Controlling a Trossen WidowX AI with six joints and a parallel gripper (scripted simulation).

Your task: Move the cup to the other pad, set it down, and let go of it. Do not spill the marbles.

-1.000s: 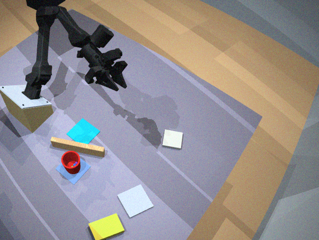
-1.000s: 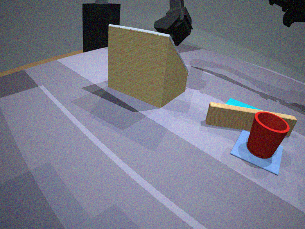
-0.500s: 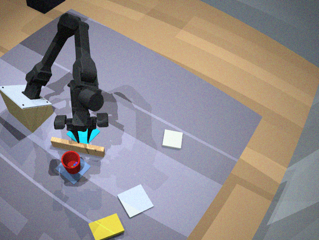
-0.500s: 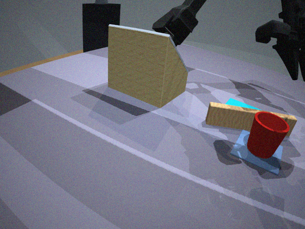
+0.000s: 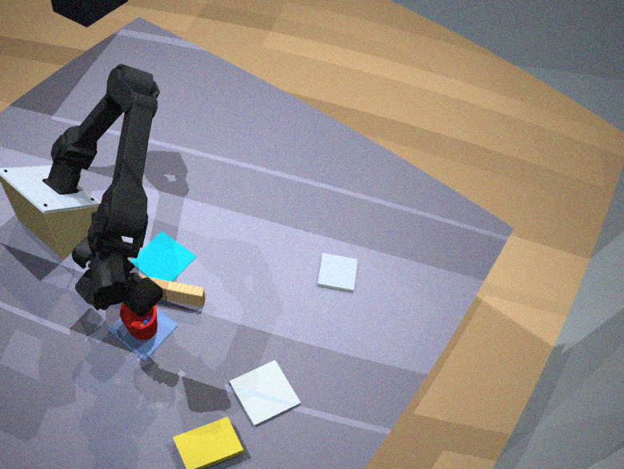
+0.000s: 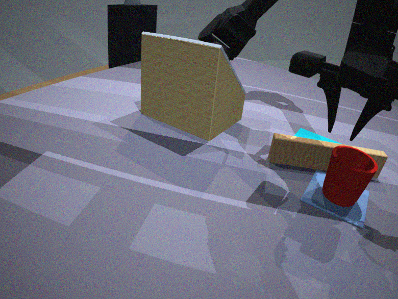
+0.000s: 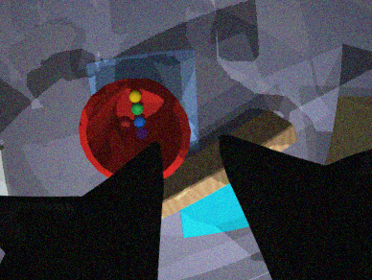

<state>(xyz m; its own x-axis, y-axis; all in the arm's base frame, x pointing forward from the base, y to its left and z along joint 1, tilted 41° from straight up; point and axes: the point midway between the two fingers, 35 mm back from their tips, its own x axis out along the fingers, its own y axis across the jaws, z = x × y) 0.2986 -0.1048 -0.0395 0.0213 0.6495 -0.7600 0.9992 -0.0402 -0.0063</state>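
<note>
Now: gripper tip 3 cm short of the red cup and 6 cm above it. Round my gripper tip: wooden bar (7 cm to the left, 9 cm below); light blue pad (3 cm ahead, 11 cm below); cyan pad (4 cm behind, 15 cm to the left, 11 cm below).
</note>
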